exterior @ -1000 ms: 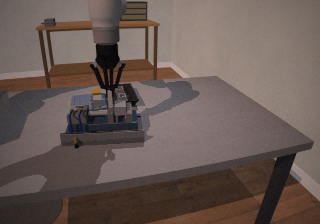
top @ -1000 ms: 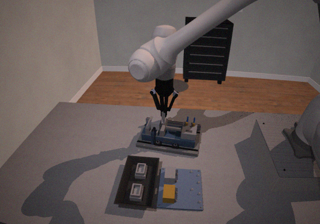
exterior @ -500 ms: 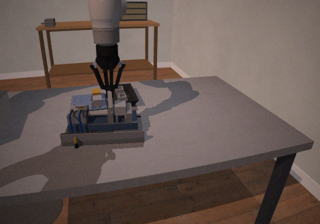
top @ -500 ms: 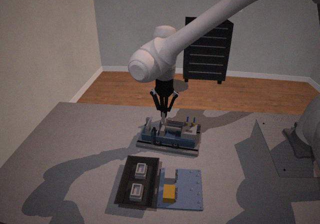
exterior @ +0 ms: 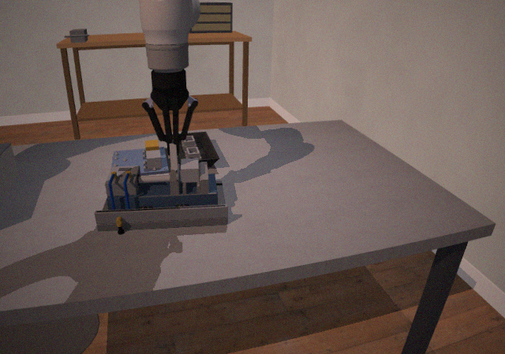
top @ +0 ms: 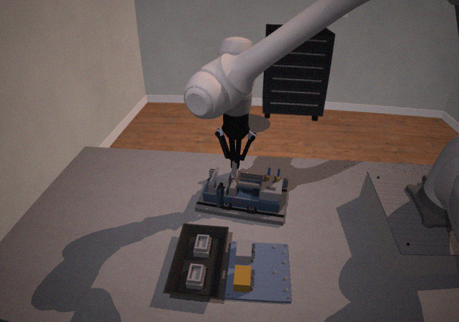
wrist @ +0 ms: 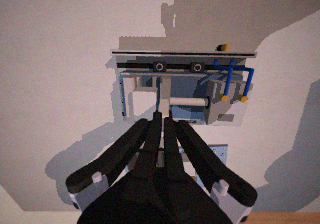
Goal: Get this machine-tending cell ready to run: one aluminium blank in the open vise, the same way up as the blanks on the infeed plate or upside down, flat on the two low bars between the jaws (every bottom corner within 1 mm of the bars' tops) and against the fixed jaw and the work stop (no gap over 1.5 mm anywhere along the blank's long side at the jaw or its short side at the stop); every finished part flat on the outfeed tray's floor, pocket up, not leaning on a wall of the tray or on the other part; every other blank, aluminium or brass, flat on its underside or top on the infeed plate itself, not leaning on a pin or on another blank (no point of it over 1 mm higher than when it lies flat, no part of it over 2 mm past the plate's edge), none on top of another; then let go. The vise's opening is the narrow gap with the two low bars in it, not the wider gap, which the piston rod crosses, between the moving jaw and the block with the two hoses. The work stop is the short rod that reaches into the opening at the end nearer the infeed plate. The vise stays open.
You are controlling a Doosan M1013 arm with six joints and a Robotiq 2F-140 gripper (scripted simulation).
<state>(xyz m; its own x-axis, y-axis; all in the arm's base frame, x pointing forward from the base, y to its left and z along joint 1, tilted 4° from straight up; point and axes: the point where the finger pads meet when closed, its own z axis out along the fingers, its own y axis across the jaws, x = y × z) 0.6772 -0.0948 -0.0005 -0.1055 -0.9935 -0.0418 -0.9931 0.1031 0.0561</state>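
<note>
Now: the blue vise 3 cm behind my hand and 10 cm below it. From my hand the other things lie so: brass blank (6 cm behind, 33 cm to the left, 12 cm below); aluminium blank (5 cm behind, 24 cm to the left, 12 cm below); infeed plate (10 cm behind, 29 cm to the left, 14 cm below).
</note>
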